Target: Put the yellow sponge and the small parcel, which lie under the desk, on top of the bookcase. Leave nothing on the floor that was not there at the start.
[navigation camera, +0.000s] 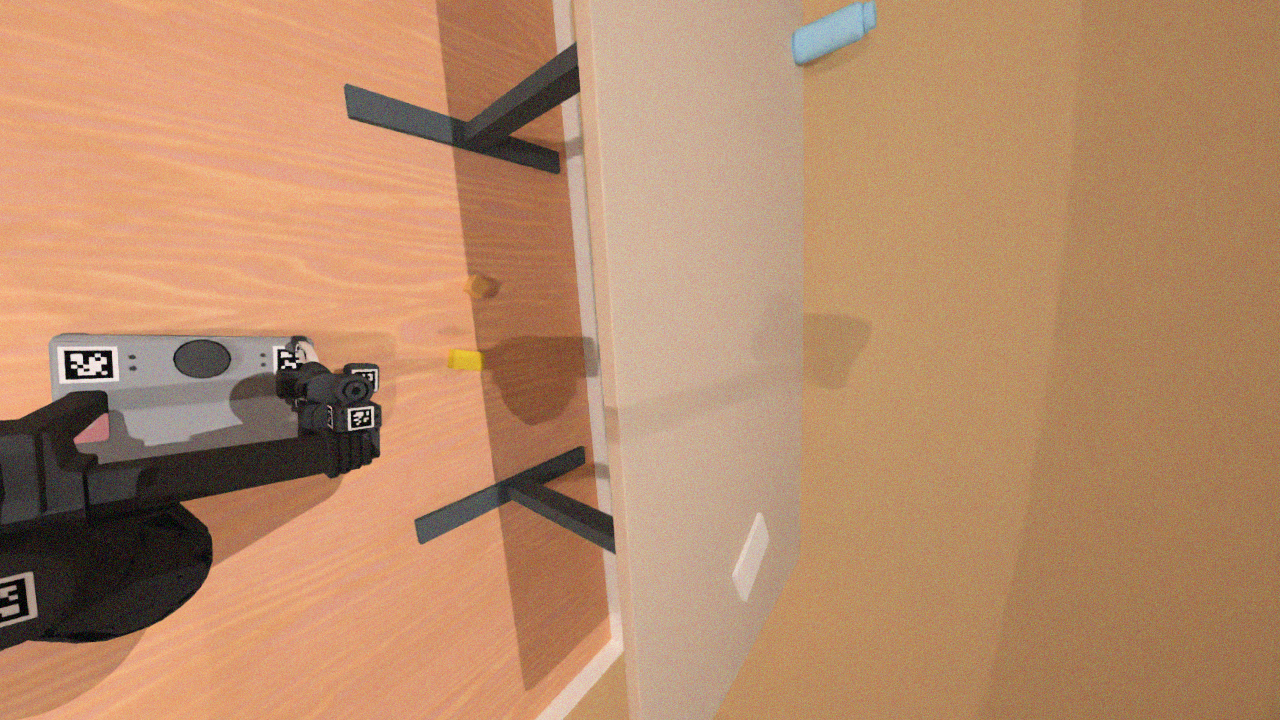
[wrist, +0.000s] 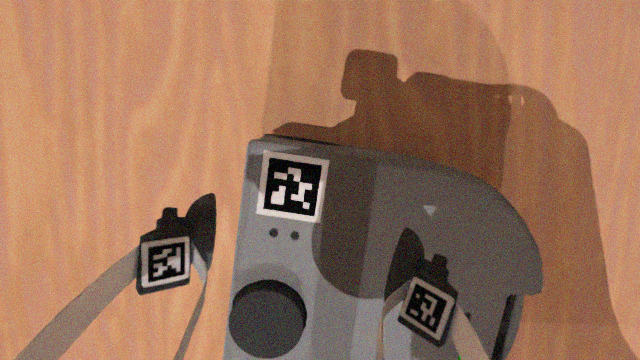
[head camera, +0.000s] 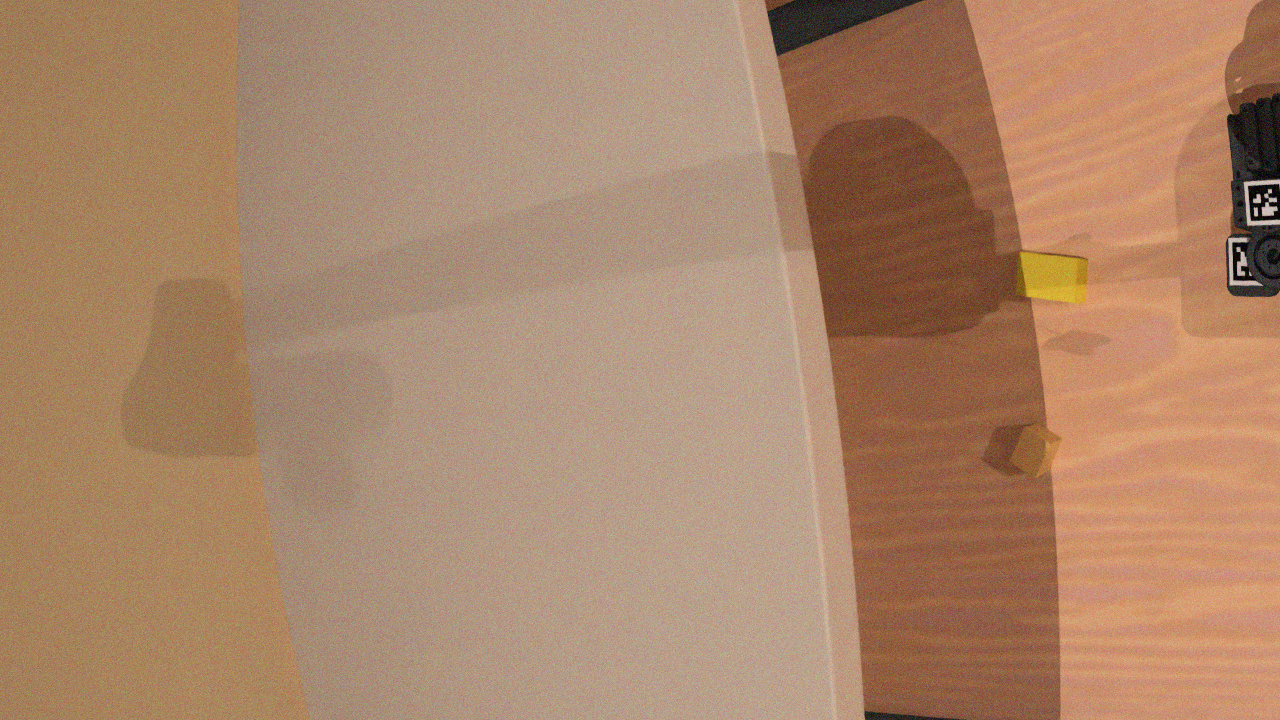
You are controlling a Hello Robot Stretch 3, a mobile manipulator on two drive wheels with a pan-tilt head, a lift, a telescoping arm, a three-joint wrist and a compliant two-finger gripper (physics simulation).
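Frame: origin at the robot's base, x back, y right, z up, level; metres.
Seen in the pictures: robot's base, origin of the base link: (navigation camera: pixel 203 357).
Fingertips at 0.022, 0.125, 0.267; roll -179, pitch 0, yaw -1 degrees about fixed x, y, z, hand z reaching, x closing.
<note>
Pixels of each thing's top centre, then the offset from my fingertips to it, as dx, dy, dz. Level surfaces: height alone.
- yellow sponge, middle of its top: (head camera: pixel 1046 277) (navigation camera: pixel 469 360) +0.001, +0.460, -0.222
- small parcel, middle of its top: (head camera: pixel 1029 452) (navigation camera: pixel 479 286) -0.246, +0.491, -0.217
- desk, its level: dz +0.683
- light blue bottle, middle of its top: (navigation camera: pixel 874 14) -0.781, +0.794, +0.848
- flat white item, middle of its top: (navigation camera: pixel 754 556) +0.385, +0.638, +0.693
The yellow sponge (head camera: pixel 1052 277) (navigation camera: pixel 465 360) lies on the floor at the edge of the desk's shadow. The small parcel (head camera: pixel 1036 450) (navigation camera: pixel 477 286), a light brown box, lies on the floor a short way beside it. My gripper (wrist: pixel 305 235) is open and empty, with its fingers apart above my own grey base in the wrist view. It is well away from both objects; in the head view part of the wrist shows at the right edge. The bookcase does not show in these views.
The desk (head camera: pixel 537 402) (navigation camera: pixel 698 268) has a pale top and dark legs, with feet (navigation camera: pixel 393 112) (navigation camera: pixel 456 512) on either side of the two objects. A light blue bottle (navigation camera: pixel 832 34) stands at its rear edge. A flat white item (navigation camera: pixel 751 557) lies on top.
</note>
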